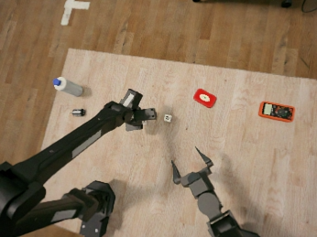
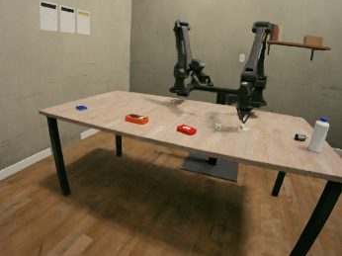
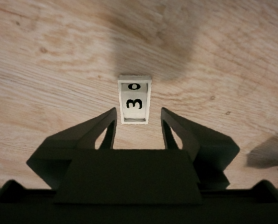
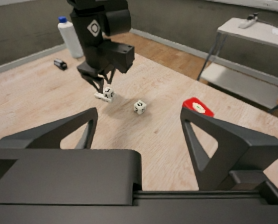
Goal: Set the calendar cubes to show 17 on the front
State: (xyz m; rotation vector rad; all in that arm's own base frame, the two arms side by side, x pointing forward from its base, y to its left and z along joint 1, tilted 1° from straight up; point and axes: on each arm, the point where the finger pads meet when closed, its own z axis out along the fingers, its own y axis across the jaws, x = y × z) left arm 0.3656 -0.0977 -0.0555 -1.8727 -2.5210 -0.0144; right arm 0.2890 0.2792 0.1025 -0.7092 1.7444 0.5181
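Right now my left hand is 1 cm to the right of the white tray and 5 cm above it. Round my left hand: blue item 18 cm ahead, 105 cm to the right, 5 cm below; then red flat object 16 cm ahead, 26 cm to the right, 4 cm below.
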